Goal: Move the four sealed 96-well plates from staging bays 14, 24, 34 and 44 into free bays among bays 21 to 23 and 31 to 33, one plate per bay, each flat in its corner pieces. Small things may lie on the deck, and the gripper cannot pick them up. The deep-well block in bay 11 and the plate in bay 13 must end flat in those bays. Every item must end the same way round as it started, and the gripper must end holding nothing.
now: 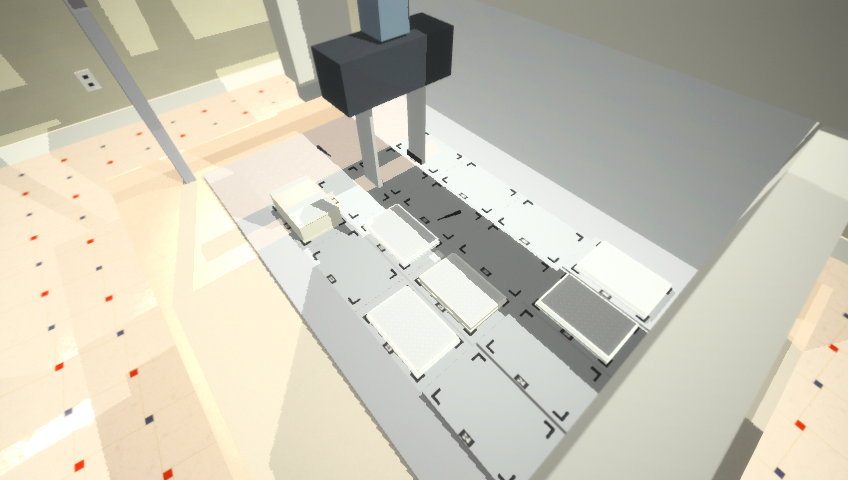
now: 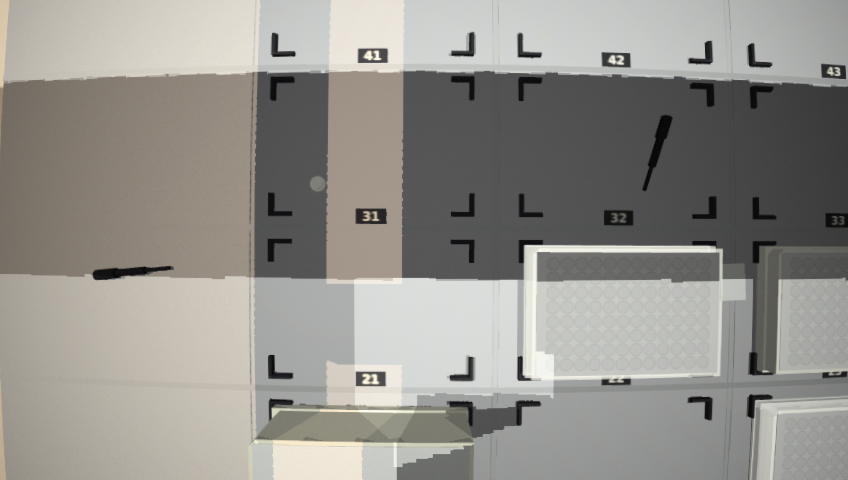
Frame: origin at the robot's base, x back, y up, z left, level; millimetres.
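Seen in the pictures: gripper, fingertip midpoint: [image 1: 395,169]; robot's base at its link origin: [image 1: 274,207].
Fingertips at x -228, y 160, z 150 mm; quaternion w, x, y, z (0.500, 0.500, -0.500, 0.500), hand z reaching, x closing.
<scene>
Pixels of each thing's middle, then the offset from my fingertips to it. "spot": a spot on its surface instead.
- sealed plate at the middle of its body: [image 2: 623,311] [image 1: 400,233] dx +0, dy -152, dz +0 mm
- deep-well block at the middle of its body: [image 1: 306,207] dx +164, dy -139, dz -107 mm
- dark pen-like tool at the middle of its body: [image 2: 655,153] [image 1: 449,215] dx -24, dy -157, dz +104 mm
- small round disc at the middle of its body: [image 2: 317,183] dx +199, dy -158, dz +82 mm
- small pale square at a spot on its surface: [image 2: 734,282] [image 1: 436,256] spot: dx -82, dy -159, dz +18 mm
My gripper [image 1: 397,171] is open, with no plate between its jaws, above the far left part of the deck. One sealed plate [image 1: 401,234] [image 2: 623,312] lies in bay 22 and another [image 1: 461,291] [image 2: 818,312] in bay 23; both look flat. A plate [image 1: 586,318] lies in bay 34 and a plate [image 1: 621,279] in bay 44. The plate [image 1: 413,330] [image 2: 815,446] in bay 13 and the deep-well block [image 1: 306,208] [image 2: 363,426] in bay 11 look flat. Bays 14 and 24 hold no plate.
A dark pen-like tool [image 1: 449,215] [image 2: 657,151] lies in bay 32. Another [image 1: 323,149] [image 2: 133,271] lies left of the bays. A small round disc [image 2: 317,183] lies in bay 31. A small pale square [image 1: 434,257] [image 2: 734,282] lies between bays 22 and 23.
</scene>
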